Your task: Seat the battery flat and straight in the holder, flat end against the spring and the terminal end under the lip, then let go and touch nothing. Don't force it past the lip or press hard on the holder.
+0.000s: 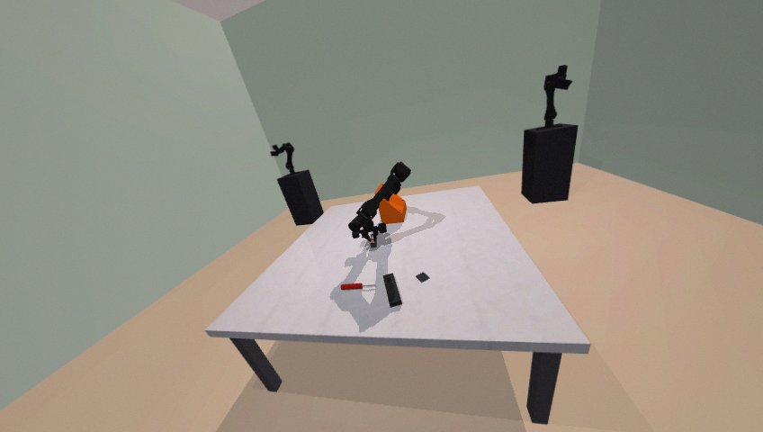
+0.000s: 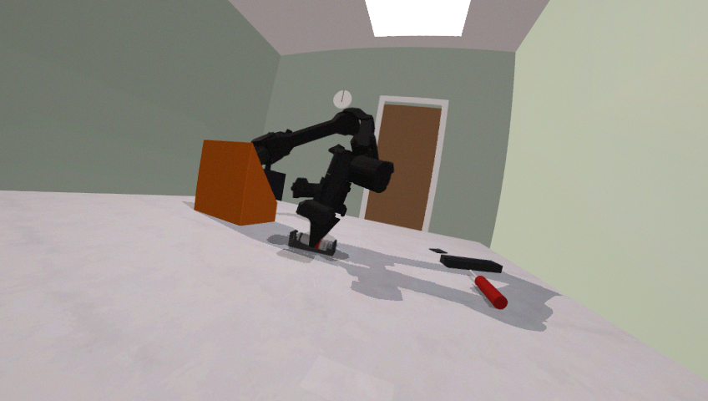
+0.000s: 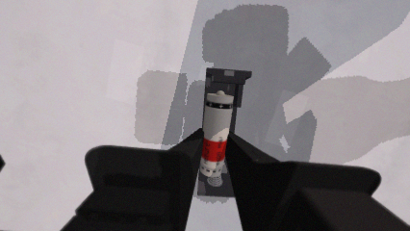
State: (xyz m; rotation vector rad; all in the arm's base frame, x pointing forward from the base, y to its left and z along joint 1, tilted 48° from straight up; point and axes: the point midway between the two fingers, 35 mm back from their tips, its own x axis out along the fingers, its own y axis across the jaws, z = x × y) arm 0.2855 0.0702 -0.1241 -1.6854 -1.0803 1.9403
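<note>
The battery is 10 mm above my gripper tip. From my gripper tip the other things lie so: small black square 290 mm to the left, 290 mm ahead, 10 mm below; black bar 370 mm ahead, 180 mm to the left; red-handled screwdriver 350 mm ahead, 40 mm to the left.
</note>
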